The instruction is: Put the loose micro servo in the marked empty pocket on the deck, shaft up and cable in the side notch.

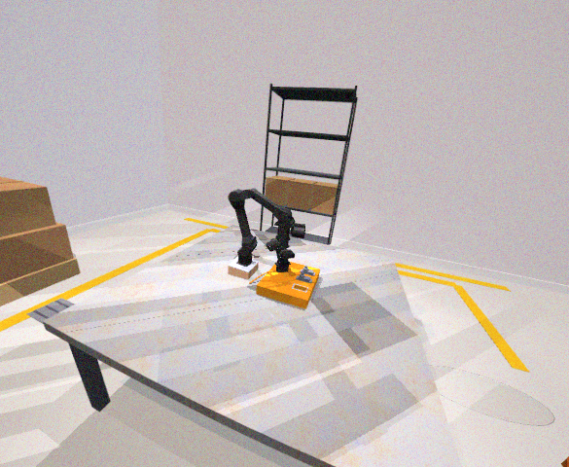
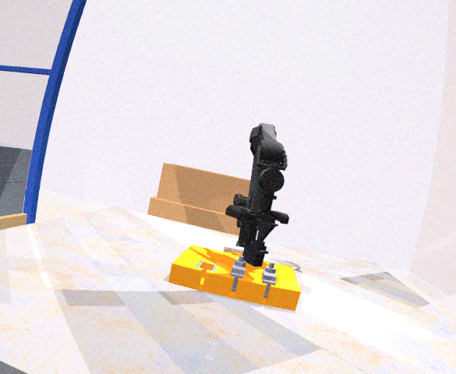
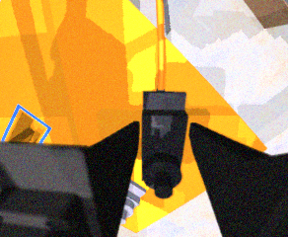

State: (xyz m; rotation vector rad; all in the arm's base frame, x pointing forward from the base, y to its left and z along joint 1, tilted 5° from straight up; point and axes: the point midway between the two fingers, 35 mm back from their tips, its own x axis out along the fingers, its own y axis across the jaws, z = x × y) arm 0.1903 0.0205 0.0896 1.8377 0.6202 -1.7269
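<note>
Right now the orange robot deck is 30 mm ahead of my gripper tip, 20 mm to the right of it and 70 mm below it.
</note>
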